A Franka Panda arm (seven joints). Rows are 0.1 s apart.
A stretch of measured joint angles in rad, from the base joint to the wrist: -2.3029, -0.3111, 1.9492, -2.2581, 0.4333, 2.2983, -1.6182; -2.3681, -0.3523, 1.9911, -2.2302, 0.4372, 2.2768, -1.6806; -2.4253, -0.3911, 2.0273, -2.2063, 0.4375, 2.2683, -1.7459; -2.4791, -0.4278, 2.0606, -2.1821, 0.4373, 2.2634, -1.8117; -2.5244, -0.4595, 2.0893, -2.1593, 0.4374, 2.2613, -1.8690; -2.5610, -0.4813, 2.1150, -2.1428, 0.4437, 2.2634, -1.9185; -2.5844, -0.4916, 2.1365, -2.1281, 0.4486, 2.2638, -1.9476; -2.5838, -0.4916, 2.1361, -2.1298, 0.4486, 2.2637, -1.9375; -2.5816, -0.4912, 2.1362, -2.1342, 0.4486, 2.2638, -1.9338; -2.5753, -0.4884, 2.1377, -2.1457, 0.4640, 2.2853, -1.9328
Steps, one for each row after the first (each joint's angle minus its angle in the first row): -0.0652, -0.0412, 0.0419, 0.0279, 0.0039, -0.0215, -0.0624; -0.1224, -0.0800, 0.0781, 0.0518, 0.0042, -0.0300, -0.1277; -0.1762, -0.1167, 0.1114, 0.0760, 0.0040, -0.0349, -0.1935; -0.2215, -0.1484, 0.1401, 0.0988, 0.0041, -0.0370, -0.2508; -0.2581, -0.1702, 0.1658, 0.1153, 0.0104, -0.0349, -0.3003; -0.2815, -0.1805, 0.1873, 0.1300, 0.0153, -0.0345, -0.3294; -0.2809, -0.1805, 0.1869, 0.1283, 0.0153, -0.0346, -0.3193; -0.2787, -0.1801, 0.1870, 0.1239, 0.0153, -0.0345, -0.3156; -0.2724, -0.1773, 0.1885, 0.1124, 0.0307, -0.0130, -0.3146
